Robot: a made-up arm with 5 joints.
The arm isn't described. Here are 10 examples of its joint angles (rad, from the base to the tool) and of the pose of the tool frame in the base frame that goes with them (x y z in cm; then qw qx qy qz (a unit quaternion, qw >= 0)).
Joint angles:
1: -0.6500 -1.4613 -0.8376 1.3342 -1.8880
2: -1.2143 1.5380 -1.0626 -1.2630 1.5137
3: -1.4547 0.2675 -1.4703 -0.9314 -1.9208
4: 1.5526 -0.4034 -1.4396 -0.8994 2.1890
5: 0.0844 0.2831 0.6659 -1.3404 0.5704
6: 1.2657 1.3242 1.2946 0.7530 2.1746
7: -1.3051 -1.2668 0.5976 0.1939 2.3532
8: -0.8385 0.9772 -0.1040 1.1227 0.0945
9: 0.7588 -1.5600 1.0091 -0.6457 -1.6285
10: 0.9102 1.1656 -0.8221 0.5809 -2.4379
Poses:
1: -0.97 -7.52 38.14 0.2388 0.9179 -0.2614 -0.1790
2: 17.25 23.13 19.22 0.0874 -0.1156 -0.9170 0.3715
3: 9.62 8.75 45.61 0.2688 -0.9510 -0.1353 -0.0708
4: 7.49 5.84 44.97 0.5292 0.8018 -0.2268 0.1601
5: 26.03 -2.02 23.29 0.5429 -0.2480 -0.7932 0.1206
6: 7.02 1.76 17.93 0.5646 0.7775 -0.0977 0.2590
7: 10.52 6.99 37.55 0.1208 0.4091 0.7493 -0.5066
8: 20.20 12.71 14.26 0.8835 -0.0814 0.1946 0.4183
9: 11.53 -3.94 35.83 0.0643 0.4355 -0.8808 -0.1746
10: 23.13 -20.15 18.27 0.1207 -0.2252 0.2239 0.9405
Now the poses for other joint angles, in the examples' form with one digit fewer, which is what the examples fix.
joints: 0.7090 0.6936 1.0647 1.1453 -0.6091
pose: 11.2 -3.3 16.1 0.610 0.016 0.618 -0.496
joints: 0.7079 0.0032 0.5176 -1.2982 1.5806
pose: 21.5 -12.2 29.3 0.354 -0.830 -0.402 0.155
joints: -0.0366 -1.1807 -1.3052 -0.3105 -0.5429
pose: -9.6 -1.1 36.8 0.553 -0.253 0.778 -0.158
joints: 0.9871 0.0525 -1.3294 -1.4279 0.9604
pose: 10.4 -4.3 45.0 0.537 0.686 0.491 -0.020
